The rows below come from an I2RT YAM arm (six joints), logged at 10 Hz.
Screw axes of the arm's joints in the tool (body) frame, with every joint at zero. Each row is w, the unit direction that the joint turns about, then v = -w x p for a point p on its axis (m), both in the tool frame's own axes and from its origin. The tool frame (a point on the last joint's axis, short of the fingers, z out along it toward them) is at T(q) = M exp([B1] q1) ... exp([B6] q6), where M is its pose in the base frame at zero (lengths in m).
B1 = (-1, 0, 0, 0, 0.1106, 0)
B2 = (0, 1, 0, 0.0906, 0, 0.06)
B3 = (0, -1, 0, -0.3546, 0, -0.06)
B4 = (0, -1, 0, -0.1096, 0, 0)
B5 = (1, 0, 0, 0, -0.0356, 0)
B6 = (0, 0, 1, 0, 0, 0)
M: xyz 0.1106 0 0.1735 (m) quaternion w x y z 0.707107 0 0.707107 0
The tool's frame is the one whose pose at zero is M.
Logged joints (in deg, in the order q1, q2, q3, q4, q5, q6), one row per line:
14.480, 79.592, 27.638, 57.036, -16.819, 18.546
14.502, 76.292, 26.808, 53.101, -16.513, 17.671
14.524, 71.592, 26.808, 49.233, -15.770, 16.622
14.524, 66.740, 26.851, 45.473, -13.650, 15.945
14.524, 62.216, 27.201, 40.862, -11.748, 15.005
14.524, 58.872, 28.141, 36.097, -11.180, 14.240
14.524, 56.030, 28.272, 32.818, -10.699, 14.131
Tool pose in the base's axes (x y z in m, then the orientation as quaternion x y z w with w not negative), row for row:
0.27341, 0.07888, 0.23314, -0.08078, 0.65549, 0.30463, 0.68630
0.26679, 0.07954, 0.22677, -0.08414, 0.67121, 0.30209, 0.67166
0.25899, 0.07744, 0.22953, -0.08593, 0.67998, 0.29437, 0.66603
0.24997, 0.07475, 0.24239, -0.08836, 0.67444, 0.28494, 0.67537
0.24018, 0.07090, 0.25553, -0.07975, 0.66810, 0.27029, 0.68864
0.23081, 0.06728, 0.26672, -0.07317, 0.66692, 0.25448, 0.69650
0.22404, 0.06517, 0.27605, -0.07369, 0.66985, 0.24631, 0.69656
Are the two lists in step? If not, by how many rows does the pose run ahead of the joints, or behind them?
The pose runs 1 row behind the joints: the pose in row i belongs to the joints in row i - 1.
